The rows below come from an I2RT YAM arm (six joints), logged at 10 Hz.
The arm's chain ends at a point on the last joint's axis. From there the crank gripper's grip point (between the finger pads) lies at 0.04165 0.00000 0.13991 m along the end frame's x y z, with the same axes.
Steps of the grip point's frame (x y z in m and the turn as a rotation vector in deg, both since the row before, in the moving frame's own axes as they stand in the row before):
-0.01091 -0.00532 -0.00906 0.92 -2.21 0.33
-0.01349 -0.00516 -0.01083 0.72 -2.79 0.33
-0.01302 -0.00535 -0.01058 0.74 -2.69 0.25
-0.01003 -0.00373 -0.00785 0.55 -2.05 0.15
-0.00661 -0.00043 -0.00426 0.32 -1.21 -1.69
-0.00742 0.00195 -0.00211 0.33 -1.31 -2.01
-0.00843 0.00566 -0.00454 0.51 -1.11 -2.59
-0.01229 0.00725 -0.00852 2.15 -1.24 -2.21
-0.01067 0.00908 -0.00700 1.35 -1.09 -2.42
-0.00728 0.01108 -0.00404 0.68 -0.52 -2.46
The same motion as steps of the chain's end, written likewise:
-0.00549 -0.00329 -0.01055 0.92 -2.21 0.33
-0.00664 -0.00361 -0.01268 0.72 -2.79 0.33
-0.00641 -0.00370 -0.01237 0.74 -2.69 0.25
-0.00500 -0.00248 -0.00924 0.55 -2.05 0.15
-0.00362 0.00154 -0.00510 0.32 -1.21 -1.69
-0.00417 0.00416 -0.00302 0.33 -1.31 -2.01
-0.00564 0.00873 -0.00531 0.51 -1.11 -2.59
-0.00912 0.01406 -0.00926 2.15 -1.24 -2.21
-0.00790 0.01409 -0.00771 1.35 -1.09 -2.42
-0.00593 0.01450 -0.00439 0.68 -0.52 -2.46

